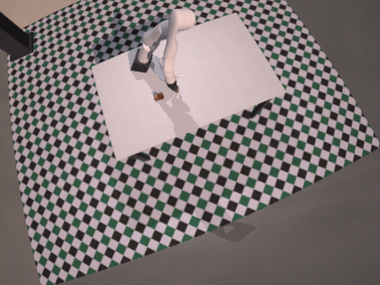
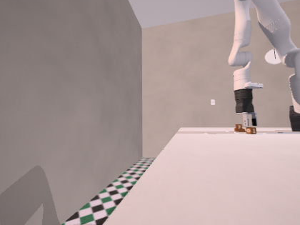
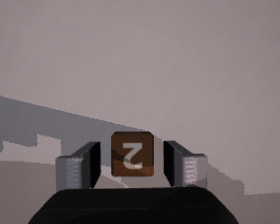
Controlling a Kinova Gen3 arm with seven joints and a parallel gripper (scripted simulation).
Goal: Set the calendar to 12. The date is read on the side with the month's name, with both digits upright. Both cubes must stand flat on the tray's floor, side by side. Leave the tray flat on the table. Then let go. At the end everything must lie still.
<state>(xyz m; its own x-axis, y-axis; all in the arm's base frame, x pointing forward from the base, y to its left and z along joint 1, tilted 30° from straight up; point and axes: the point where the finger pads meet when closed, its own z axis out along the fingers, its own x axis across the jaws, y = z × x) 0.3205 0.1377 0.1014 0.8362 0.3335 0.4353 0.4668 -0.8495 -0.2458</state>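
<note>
Now: hand 40 mm above the brown cube. Round my hand: brown wooden tray (150 mm to the right, 50 mm below, 10 mm ahead).
</note>
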